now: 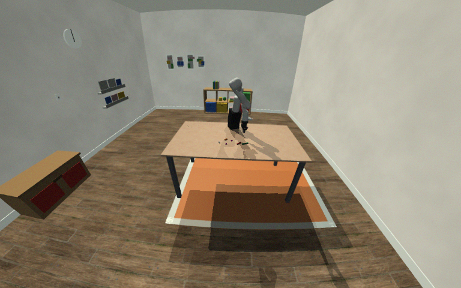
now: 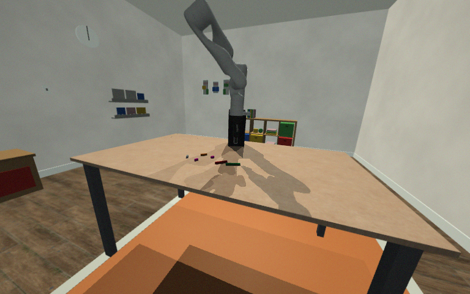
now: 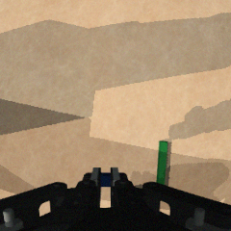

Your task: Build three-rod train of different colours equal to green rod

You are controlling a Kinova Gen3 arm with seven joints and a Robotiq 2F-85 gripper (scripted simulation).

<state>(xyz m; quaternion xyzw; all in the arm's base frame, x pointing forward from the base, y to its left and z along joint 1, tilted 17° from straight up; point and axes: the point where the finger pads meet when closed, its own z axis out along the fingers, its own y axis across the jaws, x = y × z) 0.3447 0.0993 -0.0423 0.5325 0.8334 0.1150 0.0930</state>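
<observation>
The red rod lies 120 mm below my hand, 80 mm ahead of it and 50 mm to the right of it. Round my hand: green rod 120 mm below, 80 mm ahead, 20 mm to the left; blue rod 10 mm below; orange rod 210 mm to the right, 120 mm below.
</observation>
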